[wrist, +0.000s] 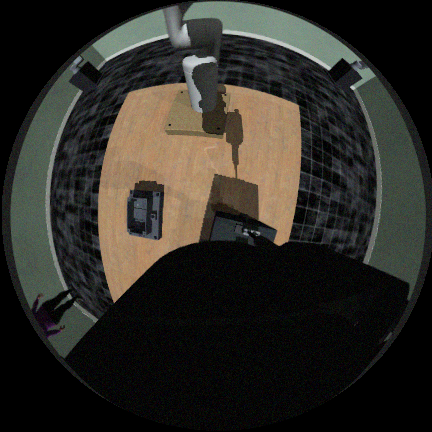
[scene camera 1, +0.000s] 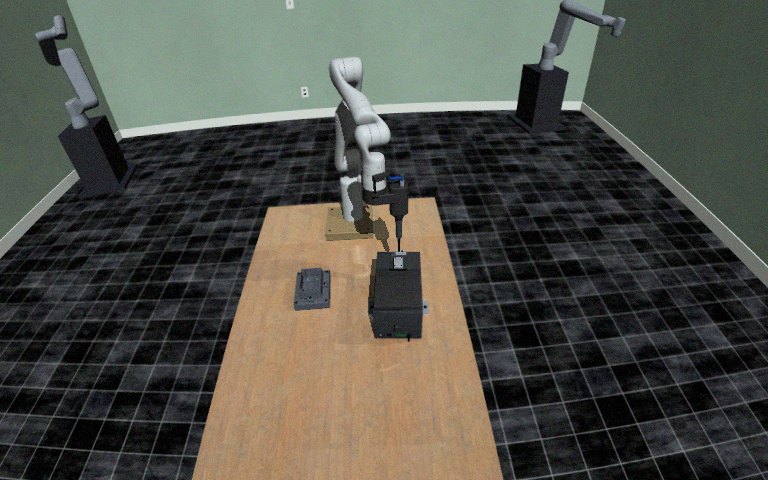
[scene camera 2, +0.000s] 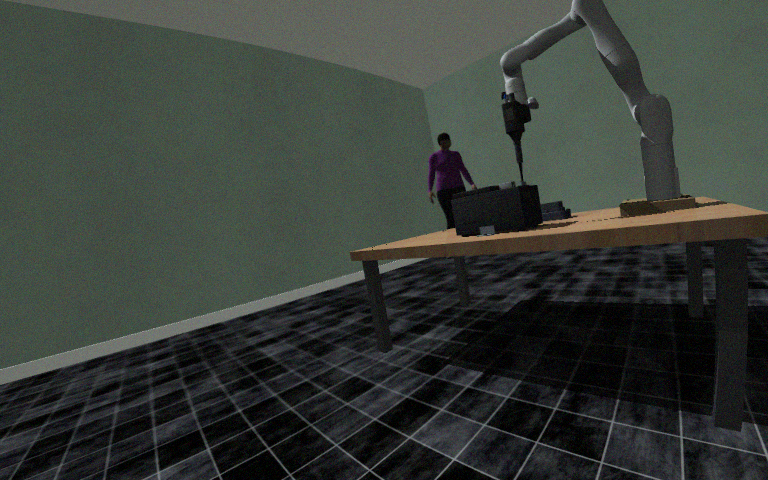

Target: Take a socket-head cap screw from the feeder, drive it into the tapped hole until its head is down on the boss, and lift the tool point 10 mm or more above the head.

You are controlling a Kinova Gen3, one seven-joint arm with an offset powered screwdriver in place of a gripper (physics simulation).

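The screw feeder [scene camera 1: 398,291] [scene camera 2: 492,210] [wrist: 223,228] is a black box with a small light metal pick-up piece on the end of its top nearest the arm's base. My screwdriver [scene camera 1: 399,249] [scene camera 2: 522,181] points straight down, its thin bit ending at that metal piece. Whether the bit touches a screw there or carries one is too small to tell. In the wrist view the black tool body hides much of the feeder. The dark grey part with the boss [scene camera 1: 312,287] [scene camera 2: 555,211] [wrist: 156,216] lies flat on the table, apart from the feeder. Its tapped hole cannot be made out surely.
The wooden table [scene camera 1: 339,396] [scene camera 2: 407,247] [wrist: 272,130] carries the arm's base plate [scene camera 1: 339,235] [scene camera 2: 656,207] [wrist: 181,117] at one end. A person in purple [scene camera 2: 447,169] [wrist: 46,318] stands beyond the table. Two grey arms on black pedestals [scene camera 1: 93,152] [scene camera 1: 542,96] stand near the walls.
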